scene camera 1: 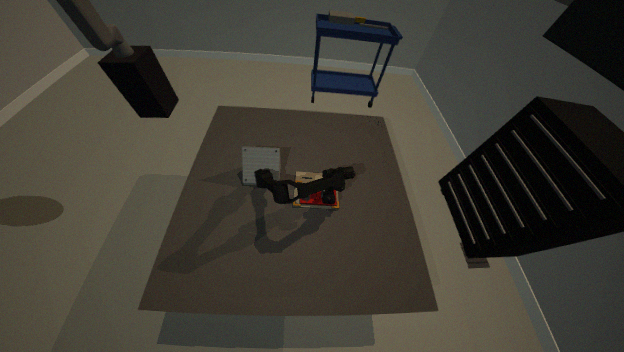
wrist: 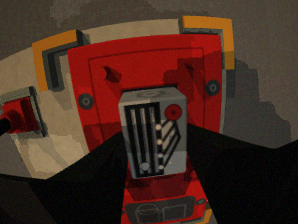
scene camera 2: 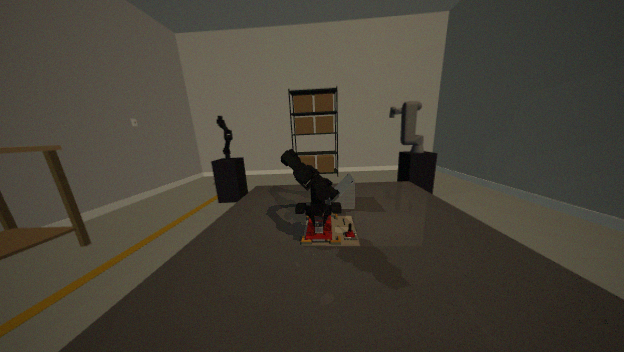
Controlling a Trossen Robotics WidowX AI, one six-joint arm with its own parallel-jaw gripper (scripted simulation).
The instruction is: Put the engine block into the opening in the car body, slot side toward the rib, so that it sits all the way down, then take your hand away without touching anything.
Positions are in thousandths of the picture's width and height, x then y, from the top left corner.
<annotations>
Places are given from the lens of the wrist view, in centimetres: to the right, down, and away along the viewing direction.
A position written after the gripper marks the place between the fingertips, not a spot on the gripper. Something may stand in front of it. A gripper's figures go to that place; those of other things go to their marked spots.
gripper (wrist: 518, 600): 0, 1, 9
engine block (wrist: 515, 542): 0, 0, 8
</annotations>
